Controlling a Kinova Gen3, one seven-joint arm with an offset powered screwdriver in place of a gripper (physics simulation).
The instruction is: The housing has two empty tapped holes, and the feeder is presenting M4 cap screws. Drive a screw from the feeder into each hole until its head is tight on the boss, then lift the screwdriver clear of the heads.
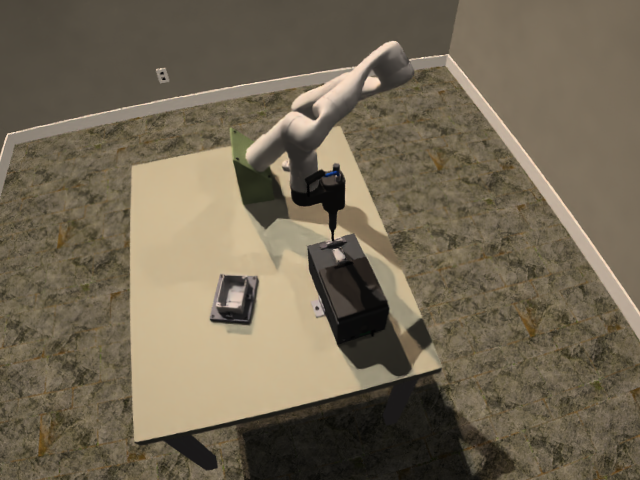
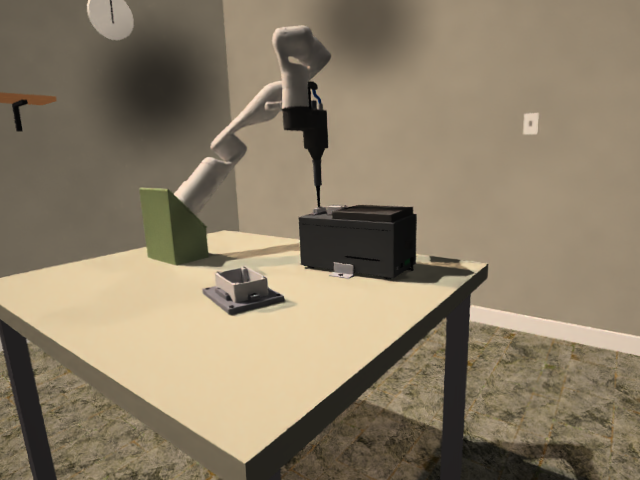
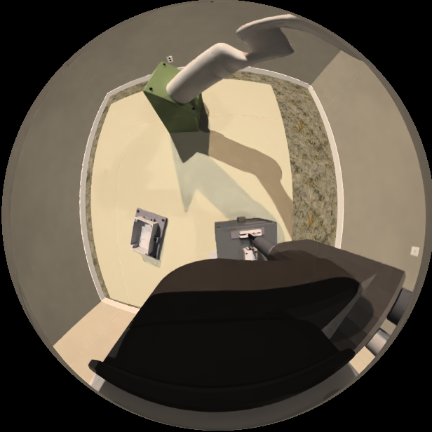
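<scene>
My screwdriver (image 1: 332,239) (image 2: 318,206) (image 3: 250,236) stands upright with its bit tip down at the light metal screw pick-up at the end of the feeder's top. The feeder (image 1: 356,291) (image 2: 343,245) (image 3: 225,244) is a dark box with a raised lid. The bit tip appears to touch the pick-up; whether a screw sits on it is too small to tell. The housing (image 1: 227,310) (image 2: 232,290) (image 3: 134,246) is a light grey open box on a dark base plate (image 1: 217,318) (image 2: 232,308) (image 3: 162,220), away from the screwdriver. Its tapped holes cannot be made out.
A green wedge-shaped mount (image 1: 255,188) (image 2: 170,227) (image 3: 175,116) carries the arm at the back of the table (image 1: 180,377) (image 2: 196,372) (image 3: 115,175). A small metal bracket (image 1: 317,308) (image 2: 342,271) sits against the feeder's side facing the housing.
</scene>
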